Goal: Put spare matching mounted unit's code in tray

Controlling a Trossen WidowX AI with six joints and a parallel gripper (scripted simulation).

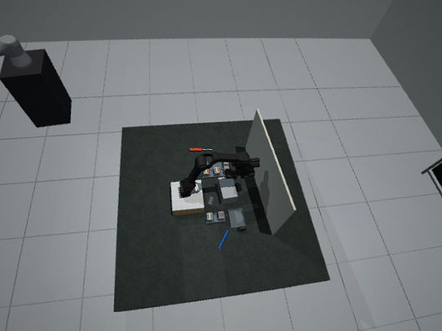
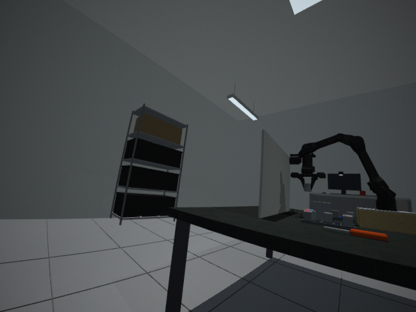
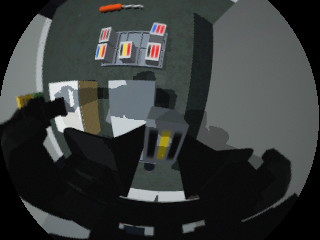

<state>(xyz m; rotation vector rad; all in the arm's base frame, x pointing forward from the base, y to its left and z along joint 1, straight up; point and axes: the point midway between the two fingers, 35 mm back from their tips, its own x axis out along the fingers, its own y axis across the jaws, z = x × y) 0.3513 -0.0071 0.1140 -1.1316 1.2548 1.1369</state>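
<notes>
Right now my gripper tip is 40 mm past the grey tray, 210 mm to the left of it and 160 mm above it. Also, from my gripper tip: tall upright panel: 170 mm ahead, 20 mm to the right, 60 mm above; then blue pen: 170 mm behind, 330 mm to the right, 160 mm below; then spare: 20 mm above.
</notes>
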